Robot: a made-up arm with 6 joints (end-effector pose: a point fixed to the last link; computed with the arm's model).
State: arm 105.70 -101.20 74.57 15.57 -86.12 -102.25
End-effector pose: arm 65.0 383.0 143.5 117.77 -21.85 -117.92
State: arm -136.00 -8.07 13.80 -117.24 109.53 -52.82
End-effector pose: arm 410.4 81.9 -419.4 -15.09 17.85 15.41
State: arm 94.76 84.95 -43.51 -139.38 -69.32 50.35
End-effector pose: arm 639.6 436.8 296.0 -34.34 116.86 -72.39
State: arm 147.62 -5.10 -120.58 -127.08 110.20 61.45
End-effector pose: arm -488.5 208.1 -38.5 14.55 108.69 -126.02
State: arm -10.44 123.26 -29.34 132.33 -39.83 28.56
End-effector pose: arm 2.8 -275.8 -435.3 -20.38 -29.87 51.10
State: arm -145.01 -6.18 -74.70 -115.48 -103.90 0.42
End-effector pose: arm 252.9 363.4 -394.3 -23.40 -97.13 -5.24
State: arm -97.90 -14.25 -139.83 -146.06 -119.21 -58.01
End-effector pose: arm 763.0 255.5 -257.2 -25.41 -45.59 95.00
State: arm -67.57 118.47 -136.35 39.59 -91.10 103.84
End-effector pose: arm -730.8 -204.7 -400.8 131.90 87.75 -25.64
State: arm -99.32 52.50 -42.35 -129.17 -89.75 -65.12
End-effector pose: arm 142.8 868.4 253.9 111.04 -114.74 25.29
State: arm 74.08 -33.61 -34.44 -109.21 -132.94 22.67
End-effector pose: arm -560.9 170.3 301.5 -66.81 22.89 76.88
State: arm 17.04 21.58 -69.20 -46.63 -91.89 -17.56
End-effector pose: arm -304.7 385.6 110.6 -11.81 33.86 2.88
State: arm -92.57 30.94 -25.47 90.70 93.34 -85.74
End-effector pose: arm -477.9 667.8 -283.8 0.32 -27.81 -148.07
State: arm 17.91 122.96 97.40 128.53 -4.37 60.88
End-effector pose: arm 91.7 -61.7 -88.2 -35.94 79.85 -11.87
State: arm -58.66 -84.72 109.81 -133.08 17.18 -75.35
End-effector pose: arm 472.1 -532.5 13.6 34.60 -62.92 11.50
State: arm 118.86 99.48 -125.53 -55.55 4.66 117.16
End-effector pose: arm 154.9 214.1 492.9 74.64 85.27 -94.29
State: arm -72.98 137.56 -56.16 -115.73 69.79 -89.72
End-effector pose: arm -522.8 423.6 67.4 -87.68 -64.30 123.00
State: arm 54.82 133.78 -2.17 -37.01 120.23 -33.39
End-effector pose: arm 16.2 168.3 -30.8 76.00 130.84 8.14
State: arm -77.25 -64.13 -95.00 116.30 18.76 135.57
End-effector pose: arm 371.2 -120.6 232.2 2.79 130.95 -94.65
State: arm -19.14 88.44 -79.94 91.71 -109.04 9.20
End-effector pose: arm 39.1 28.9 -377.3 -61.60 -51.49 94.57
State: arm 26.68 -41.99 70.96 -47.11 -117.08 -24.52
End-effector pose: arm 234.8 28.1 462.9 -90.25 -3.08 135.74
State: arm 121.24 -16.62 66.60 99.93 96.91 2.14
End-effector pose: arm 85.0 294.7 -111.6 14.90 -16.71 16.47
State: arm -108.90 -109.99 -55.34 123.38 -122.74 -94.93
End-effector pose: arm 678.5 -388.4 -595.7 43.80 -78.25 -29.10
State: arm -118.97 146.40 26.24 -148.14 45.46 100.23
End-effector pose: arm -393.1 -323.8 209.5 44.60 -167.17 -14.48
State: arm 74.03 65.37 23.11 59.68 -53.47 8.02
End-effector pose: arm 315.8 60.4 20.0 -42.41 -48.40 51.73
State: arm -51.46 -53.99 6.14 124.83 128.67 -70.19
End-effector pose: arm 657.0 459.8 605.2 -13.31 -82.00 85.84
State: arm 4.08 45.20 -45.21 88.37 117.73 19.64
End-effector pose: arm 19.9 386.0 -311.8 64.51 33.50 -111.26
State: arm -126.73 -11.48 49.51 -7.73 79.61 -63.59
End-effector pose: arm -307.9 235.4 -21.8 9.52 86.31 -82.62
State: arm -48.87 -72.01 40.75 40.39 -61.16 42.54
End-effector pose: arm 131.1 -3.7 32.8 73.48 -49.30 14.47
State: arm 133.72 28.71 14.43 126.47 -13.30 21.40
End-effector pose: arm 308.1 526.0 227.0 22.09 -106.35 92.76
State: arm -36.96 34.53 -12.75 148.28 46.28 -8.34
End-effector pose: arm -186.3 816.5 -139.0 107.95 50.11 -71.53
